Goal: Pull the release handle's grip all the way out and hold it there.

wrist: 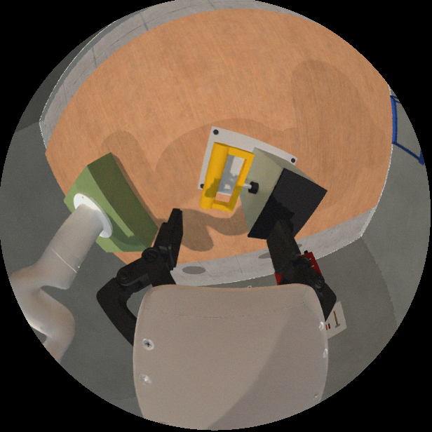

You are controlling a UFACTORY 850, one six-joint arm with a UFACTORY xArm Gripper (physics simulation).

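Observation:
The release handle's yellow grip [214, 175] is a thick bar on a yellow rectangular frame, near the middle of the view. The frame stands at the left side of a grey-beige housing [261, 175] with a black face [300, 195]. A light grey base plate [250, 139] with dark bolts lies under them. A short rod with a black knob [253, 187] shows between frame and housing. My gripper [229, 226] is open and empty. Its fingertips show below the grip in the view, apart from it; the right finger overlaps the black face, and whether they touch is unclear.
A green block [122, 207] stands on the wooden table [200, 65] at the left, with the pale arm [75, 242] rising from its white ring. A red object [313, 261] shows partly behind the right finger. A blue frame [394, 120] is beyond the table's right edge.

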